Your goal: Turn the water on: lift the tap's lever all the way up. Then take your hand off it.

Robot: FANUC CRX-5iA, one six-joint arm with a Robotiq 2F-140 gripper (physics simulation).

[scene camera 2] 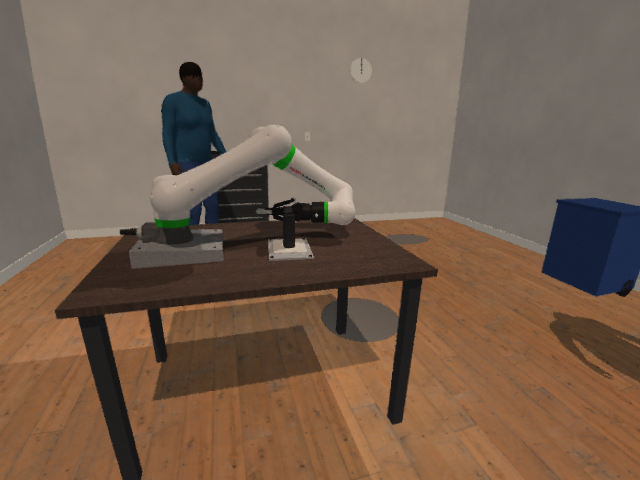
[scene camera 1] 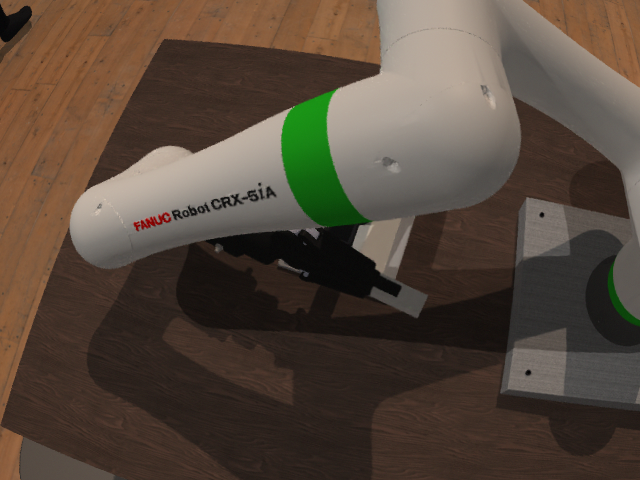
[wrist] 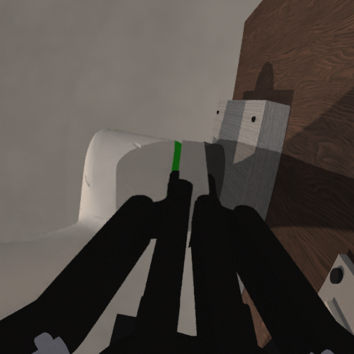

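Pixels of known places: gripper, fingertip midpoint: (scene camera 2: 257, 211) (scene camera 1: 422, 306); arm's base, link origin: (scene camera 2: 173, 239) (scene camera 1: 624, 300).
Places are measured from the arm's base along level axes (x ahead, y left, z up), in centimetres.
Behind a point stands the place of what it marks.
Note:
The tap stands on a light square base (scene camera 1: 379, 242) @[x 41.1, y -0.2, z -3.8 cm] (scene camera 2: 290, 252) @[x 45.0, y -11.1, z -4.1 cm] (wrist: 340, 285). Its dark upright column (scene camera 2: 288, 230) @[x 44.9, y -6.7, z 3.6 cm] shows in scene camera 2. In scene camera 1 my forearm and gripper cover the column and lever. The lever cannot be told apart from my dark gripper in scene camera 2, so its angle is unclear. My gripper (scene camera 1: 399, 298) @[x 33.4, y 12.3, z 7.6 cm] (scene camera 2: 263, 211) @[x 33.4, y 12.3, z 7.6 cm] (wrist: 190, 158) is shut and empty. It lies about level at the height of the column's top, with its pale fingertips past the column on the robot base's side. Contact with the lever is hidden.
My metal mounting block (scene camera 1: 537, 361) @[x 13.7, y 12.6, z -1.2 cm] (scene camera 2: 176, 255) @[x 3.8, y -14.8, z -1.6 cm] (wrist: 274, 132) stands on the wooden table (scene camera 1: 232, 77) @[x 75.6, y -26.5, z -5.2 cm] (scene camera 2: 124, 291) @[x -7.9, y -34.0, z -5.2 cm] (wrist: 320, 50) beyond my fingertips. My white forearm (scene camera 1: 206, 206) @[x 55.9, y 16.3, z 27.8 cm] hangs over the tap. A person (scene camera 2: 187, 124), a dark cabinet (scene camera 2: 244, 196) and a blue bin (scene camera 2: 581, 248) are away from the table.

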